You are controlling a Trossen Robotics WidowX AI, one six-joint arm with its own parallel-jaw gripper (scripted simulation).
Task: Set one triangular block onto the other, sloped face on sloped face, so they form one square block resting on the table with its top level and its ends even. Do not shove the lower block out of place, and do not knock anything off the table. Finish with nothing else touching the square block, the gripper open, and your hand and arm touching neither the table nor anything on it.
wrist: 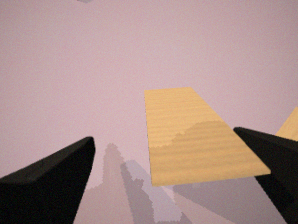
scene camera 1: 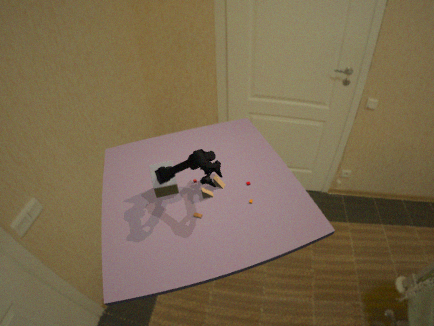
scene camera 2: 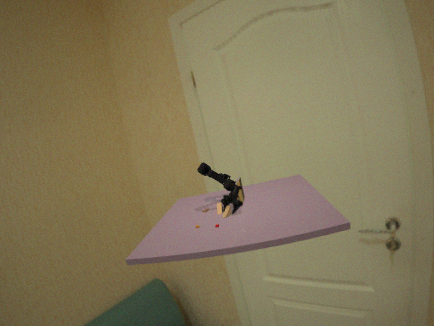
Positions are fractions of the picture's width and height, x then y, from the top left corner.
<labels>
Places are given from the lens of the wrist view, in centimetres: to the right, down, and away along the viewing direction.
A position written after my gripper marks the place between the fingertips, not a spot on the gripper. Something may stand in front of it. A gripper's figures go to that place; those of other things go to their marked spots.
my gripper (wrist: 0.56, 0.62): 1, 2, 11
wooden triangular block (wrist: 0.63, 0.64): 2, 1, 7
</labels>
